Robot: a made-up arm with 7 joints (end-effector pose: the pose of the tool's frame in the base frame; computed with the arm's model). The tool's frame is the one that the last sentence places.
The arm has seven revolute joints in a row. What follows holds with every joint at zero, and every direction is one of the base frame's.
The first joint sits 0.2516 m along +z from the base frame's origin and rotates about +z.
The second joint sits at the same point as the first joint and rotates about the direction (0, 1, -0.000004).
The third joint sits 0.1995 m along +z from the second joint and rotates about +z.
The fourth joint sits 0.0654 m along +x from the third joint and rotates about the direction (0, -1, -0.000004).
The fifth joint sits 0.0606 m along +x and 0.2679 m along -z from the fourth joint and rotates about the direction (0, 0.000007, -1).
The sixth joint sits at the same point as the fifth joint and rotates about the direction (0, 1, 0.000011).
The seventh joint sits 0.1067 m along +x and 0.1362 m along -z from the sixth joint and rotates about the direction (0, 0.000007, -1).
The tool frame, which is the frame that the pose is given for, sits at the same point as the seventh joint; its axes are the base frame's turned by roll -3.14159, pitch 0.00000 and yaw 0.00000 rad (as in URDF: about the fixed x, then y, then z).
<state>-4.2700 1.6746 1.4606 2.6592 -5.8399 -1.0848 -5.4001</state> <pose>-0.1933 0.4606 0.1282 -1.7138 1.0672 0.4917</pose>
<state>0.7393 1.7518 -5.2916 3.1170 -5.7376 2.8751 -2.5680</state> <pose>0.1639 0.3472 0.1770 0.9054 -1.0682 -0.3558</pose>
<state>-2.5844 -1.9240 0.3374 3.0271 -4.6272 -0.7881 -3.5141</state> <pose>0.3462 0.3855 0.1815 -1.4358 0.3152 -0.2023</pose>
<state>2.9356 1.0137 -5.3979 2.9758 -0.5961 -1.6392 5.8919</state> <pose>-0.2577 0.0658 0.5383 -0.3019 0.4746 -0.4011</pose>
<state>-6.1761 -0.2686 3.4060 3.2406 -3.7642 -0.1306 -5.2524</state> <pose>-0.2410 0.0266 0.7990 0.3363 -0.1929 -2.3454</pose>
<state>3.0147 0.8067 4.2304 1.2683 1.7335 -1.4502 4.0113</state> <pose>0.0565 0.1448 0.5530 1.1823 0.0203 1.7036</pose>
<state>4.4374 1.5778 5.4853 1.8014 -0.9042 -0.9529 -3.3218</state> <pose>-0.2157 -0.3754 -0.0441 0.5200 2.8482 -1.0216</pose>
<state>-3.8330 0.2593 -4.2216 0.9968 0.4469 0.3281 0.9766</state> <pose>-0.1386 -0.4595 0.3625 0.0766 2.6715 -1.2546</pose>
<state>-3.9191 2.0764 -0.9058 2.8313 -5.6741 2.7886 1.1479</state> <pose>-0.0964 0.2171 -0.0711 1.1620 0.4131 0.5358</pose>
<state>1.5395 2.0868 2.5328 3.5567 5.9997 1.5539 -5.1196</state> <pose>-0.0022 0.4775 -0.0664 -1.4460 1.0122 2.3443</pose>
